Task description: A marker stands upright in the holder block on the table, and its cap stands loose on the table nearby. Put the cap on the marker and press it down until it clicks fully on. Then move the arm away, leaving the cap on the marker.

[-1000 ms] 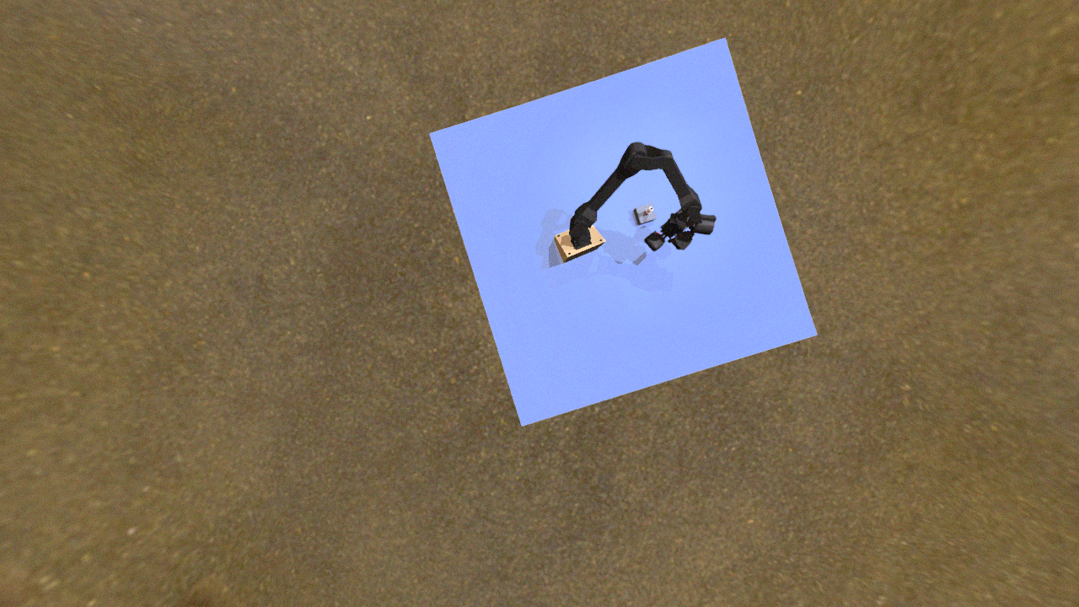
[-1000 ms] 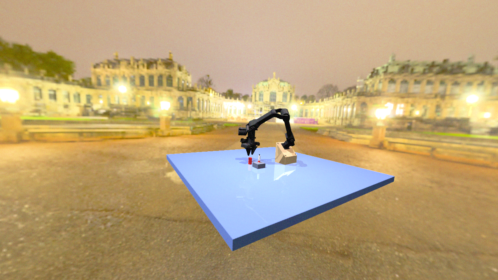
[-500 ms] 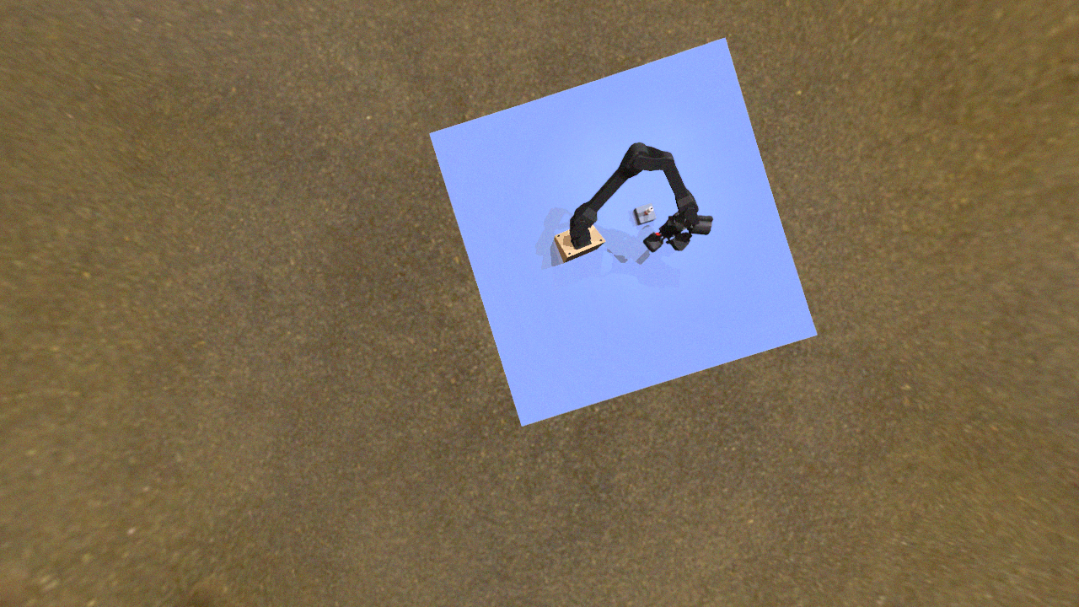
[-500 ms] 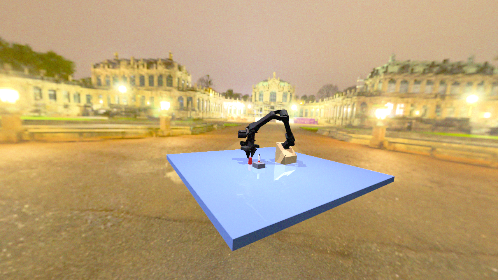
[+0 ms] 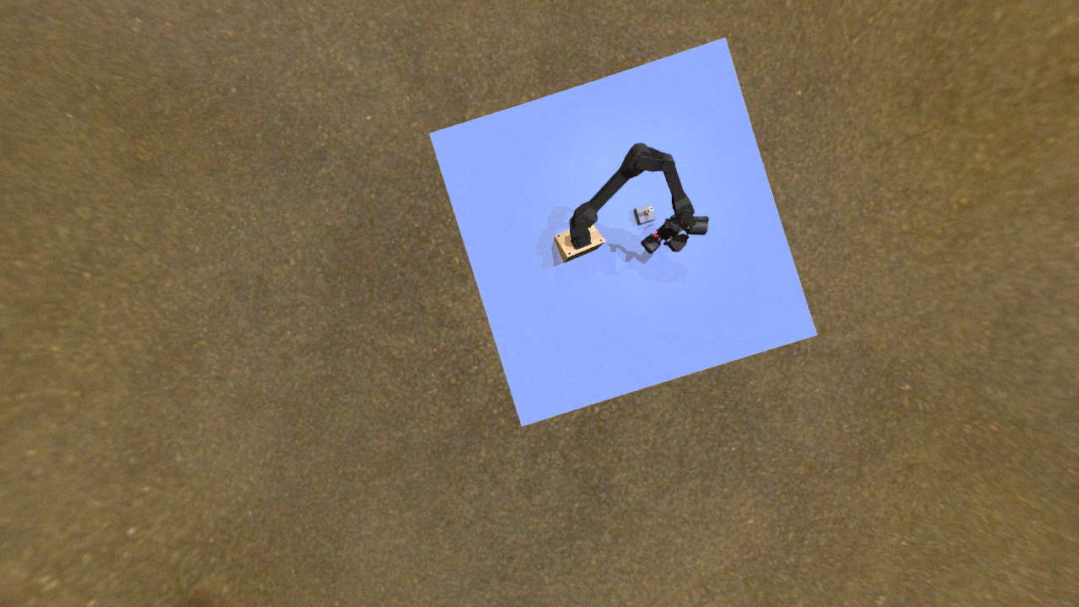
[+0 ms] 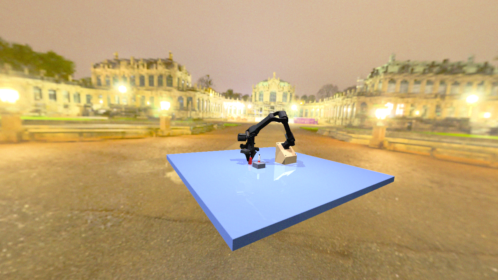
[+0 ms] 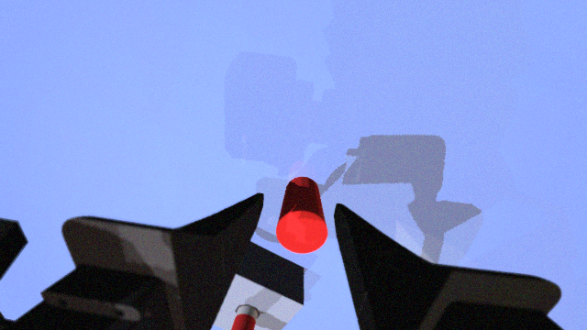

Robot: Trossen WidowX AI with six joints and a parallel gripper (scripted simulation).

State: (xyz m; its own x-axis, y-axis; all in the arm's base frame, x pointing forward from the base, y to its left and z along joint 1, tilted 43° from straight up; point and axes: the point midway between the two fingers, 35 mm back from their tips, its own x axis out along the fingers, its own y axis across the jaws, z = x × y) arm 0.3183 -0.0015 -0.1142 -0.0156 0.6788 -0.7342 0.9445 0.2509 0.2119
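My gripper tip is now right at the red cap. Round my gripper tip: holder block: 110 mm to the left, 10 mm below, 10 mm behind.
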